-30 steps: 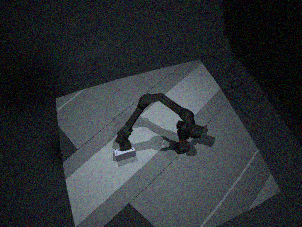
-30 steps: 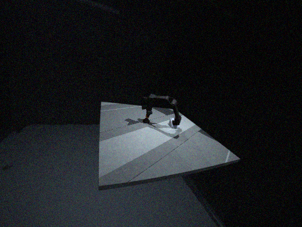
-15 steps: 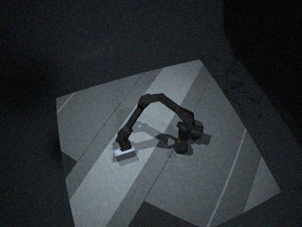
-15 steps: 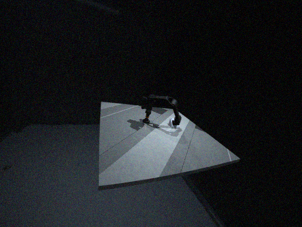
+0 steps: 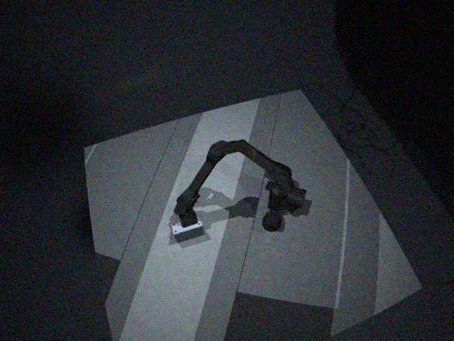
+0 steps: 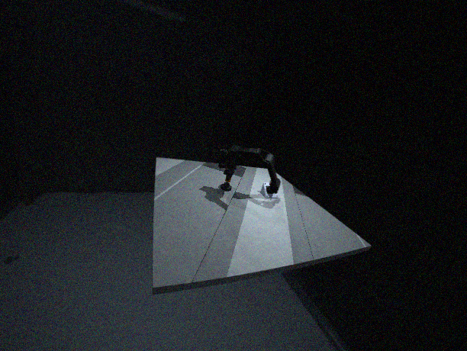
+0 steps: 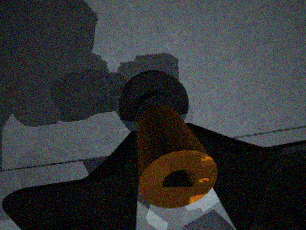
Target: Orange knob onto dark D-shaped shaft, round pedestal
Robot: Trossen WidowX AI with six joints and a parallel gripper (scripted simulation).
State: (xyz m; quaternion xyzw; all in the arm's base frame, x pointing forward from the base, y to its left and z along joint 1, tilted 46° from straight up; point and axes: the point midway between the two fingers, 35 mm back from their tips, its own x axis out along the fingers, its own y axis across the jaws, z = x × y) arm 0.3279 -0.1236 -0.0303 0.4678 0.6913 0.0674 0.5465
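Now: gripper tip 2 cm below the orange knob. Also, from my gripper tip: dark round pedestal: 4 cm below.
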